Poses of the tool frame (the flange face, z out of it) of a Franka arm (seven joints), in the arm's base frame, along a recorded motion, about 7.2 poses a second.
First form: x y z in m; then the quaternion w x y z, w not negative.
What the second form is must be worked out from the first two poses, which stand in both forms.
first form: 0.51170 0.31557 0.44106 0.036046 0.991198 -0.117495 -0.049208
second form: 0.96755 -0.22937 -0.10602 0.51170; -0.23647 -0.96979 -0.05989 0.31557; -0.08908 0.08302 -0.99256 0.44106; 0 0 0 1
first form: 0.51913 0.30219 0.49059 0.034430 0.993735 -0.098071 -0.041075
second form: 0.97739 -0.19208 -0.08839 0.51913; -0.19774 -0.97839 -0.06037 0.30219; -0.07488 0.07649 -0.99425 0.49059; 0 0 0 1
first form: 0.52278 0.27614 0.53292 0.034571 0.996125 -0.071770 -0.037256
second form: 0.98692 -0.14041 -0.07919 0.52278; -0.14556 -0.98731 -0.06353 0.27614; -0.06926 0.07422 -0.99483 0.53292; 0 0 0 1
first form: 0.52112 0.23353 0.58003 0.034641 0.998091 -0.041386 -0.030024
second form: 0.99477 -0.08053 -0.06280 0.52112; -0.08469 -0.99417 -0.06666 0.23353; -0.05707 0.07163 -0.99580 0.58003; 0 0 0 1
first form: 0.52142 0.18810 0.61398 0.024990 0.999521 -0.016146 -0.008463
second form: 0.99934 -0.03185 -0.01772 0.52142; -0.03270 -0.99823 -0.04968 0.18810; -0.01611 0.05023 -0.99861 0.61398; 0 0 0 1
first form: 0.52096 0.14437 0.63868 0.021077 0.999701 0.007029 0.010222
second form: 0.99969 0.01362 0.02073 0.52096; 0.01448 -0.99901 -0.04200 0.14437; 0.02014 0.04229 -0.99890 0.63868; 0 0 0 1
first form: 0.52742 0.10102 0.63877 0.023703 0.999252 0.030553 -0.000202
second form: 0.99813 0.06107 0.00104 0.52742; 0.06105 -0.99701 -0.04738 0.10102; -0.00185 0.04736 -0.99888 0.63877; 0 0 0 1
